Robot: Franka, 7 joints.
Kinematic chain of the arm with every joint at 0, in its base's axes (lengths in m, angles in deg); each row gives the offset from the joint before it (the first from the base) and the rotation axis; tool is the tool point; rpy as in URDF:
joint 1: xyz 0 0 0.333 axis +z
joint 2: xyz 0 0 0 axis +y
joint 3: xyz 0 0 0.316 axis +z
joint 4: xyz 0.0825 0 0 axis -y
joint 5: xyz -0.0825 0 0.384 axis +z
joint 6: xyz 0 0 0 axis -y
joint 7: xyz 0.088 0 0 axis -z
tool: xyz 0 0 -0.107 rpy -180 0 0
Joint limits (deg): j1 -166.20..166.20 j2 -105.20..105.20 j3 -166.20..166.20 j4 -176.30..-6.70 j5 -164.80..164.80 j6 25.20..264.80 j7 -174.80..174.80
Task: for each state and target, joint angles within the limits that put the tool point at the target. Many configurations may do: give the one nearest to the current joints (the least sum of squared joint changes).
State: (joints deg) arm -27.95 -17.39 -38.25 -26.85 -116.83 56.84 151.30
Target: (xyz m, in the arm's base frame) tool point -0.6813 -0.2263 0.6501
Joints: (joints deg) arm 1.85 -65.98 -51.83 -28.77 -115.45 68.91 151.30
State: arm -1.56 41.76 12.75 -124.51 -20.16 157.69 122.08
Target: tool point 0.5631 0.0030 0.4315
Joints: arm -7.70 -0.53 6.55 -128.03 -20.16 157.84 122.08
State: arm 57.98 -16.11 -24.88 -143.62 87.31 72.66 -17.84
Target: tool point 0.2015 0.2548 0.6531
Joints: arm 58.76 -36.40 -22.29 -136.21 88.42 66.23 -17.84
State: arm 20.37 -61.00 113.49 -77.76 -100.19 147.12 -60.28
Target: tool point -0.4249 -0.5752 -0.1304
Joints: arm 65.72 -105.20 148.83 -33.63 -97.05 143.74 -60.28
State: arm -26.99 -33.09 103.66 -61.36 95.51 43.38 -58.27
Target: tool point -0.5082 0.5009 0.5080
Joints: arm -21.80 -52.70 112.26 -55.82 100.13 57.49 -58.27
